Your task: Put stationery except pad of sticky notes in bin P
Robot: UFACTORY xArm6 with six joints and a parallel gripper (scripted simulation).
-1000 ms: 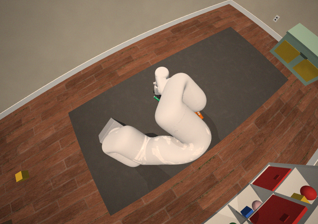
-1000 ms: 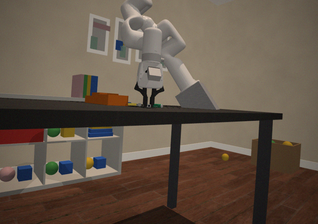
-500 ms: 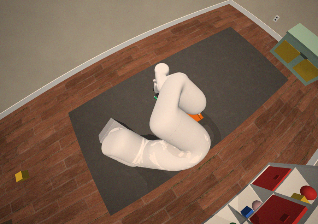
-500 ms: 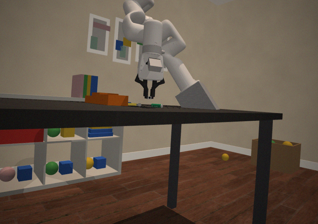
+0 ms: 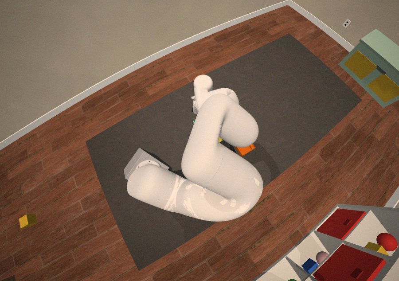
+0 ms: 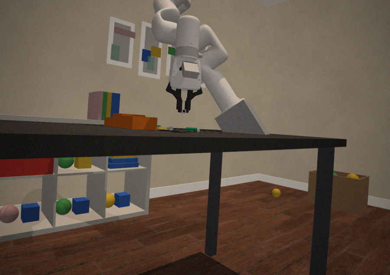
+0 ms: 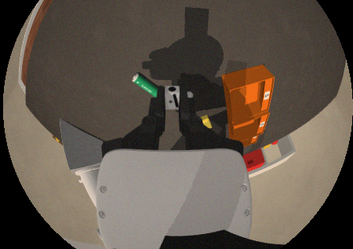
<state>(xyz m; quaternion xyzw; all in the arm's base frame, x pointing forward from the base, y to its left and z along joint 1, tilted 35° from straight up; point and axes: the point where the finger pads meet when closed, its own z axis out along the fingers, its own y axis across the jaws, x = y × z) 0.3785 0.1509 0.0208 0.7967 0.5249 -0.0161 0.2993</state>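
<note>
Now: hand 10 cm short of the orange bin, 17 cm to the left of it and 6 cm above it. The rest, counted from my hand: silver bolt 6 cm to the right, 8 cm below; green marker 5 cm behind, 7 cm below; white item 1 cm below.
</note>
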